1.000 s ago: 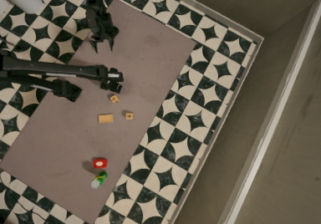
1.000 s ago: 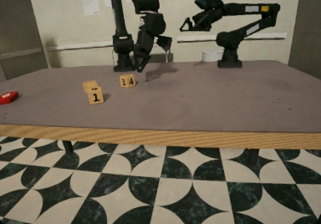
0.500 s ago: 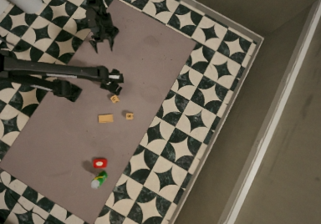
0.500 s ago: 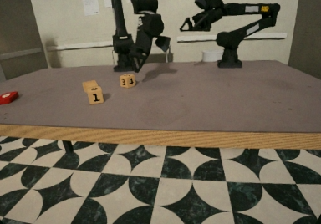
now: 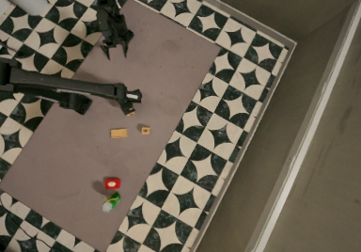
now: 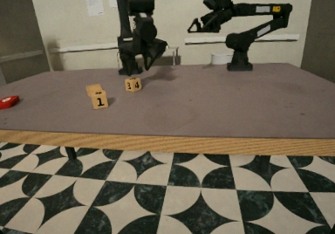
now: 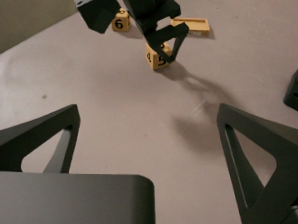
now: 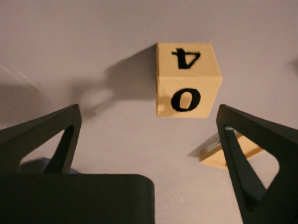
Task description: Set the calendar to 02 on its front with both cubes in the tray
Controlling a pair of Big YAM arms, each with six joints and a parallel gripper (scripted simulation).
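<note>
My right gripper is now 5 cm above the cube, 2 cm to the left of it and 2 cm short of it. From my right hand the other things lie so: wooden tray: 19 cm to the right, 6 cm below, 3 cm ahead; then red block: 48 cm to the right, 15 cm ahead, 5 cm below; then white bottle: 57 cm to the right, 22 cm ahead, 1 cm below.
</note>
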